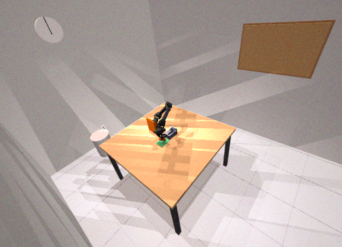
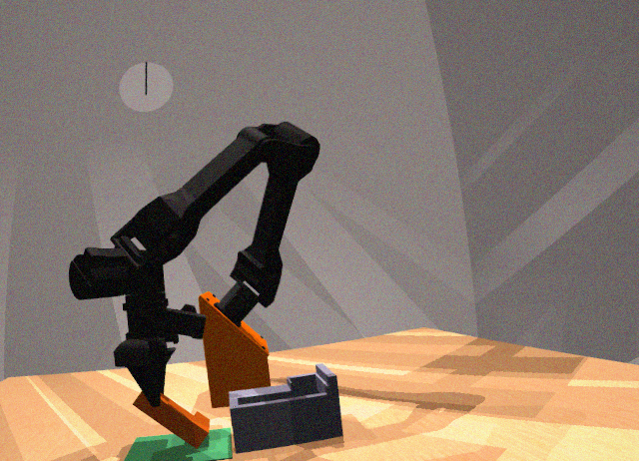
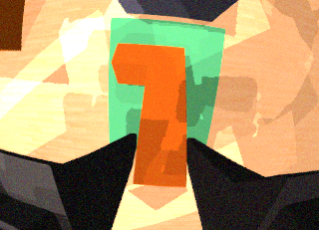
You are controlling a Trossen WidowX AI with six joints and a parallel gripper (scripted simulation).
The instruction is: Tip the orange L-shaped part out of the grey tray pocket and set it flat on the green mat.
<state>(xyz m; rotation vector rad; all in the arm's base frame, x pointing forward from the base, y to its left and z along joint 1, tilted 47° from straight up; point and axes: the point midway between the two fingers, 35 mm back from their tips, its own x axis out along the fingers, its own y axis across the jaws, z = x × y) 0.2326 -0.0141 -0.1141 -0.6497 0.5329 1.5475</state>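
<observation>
My gripper tip is now 2 cm past the orange L-shaped part, 2 cm to the right of it and 4 cm above it. The rest, counted from my gripper tip: green mat 2 cm to the left, 9 cm below.
</observation>
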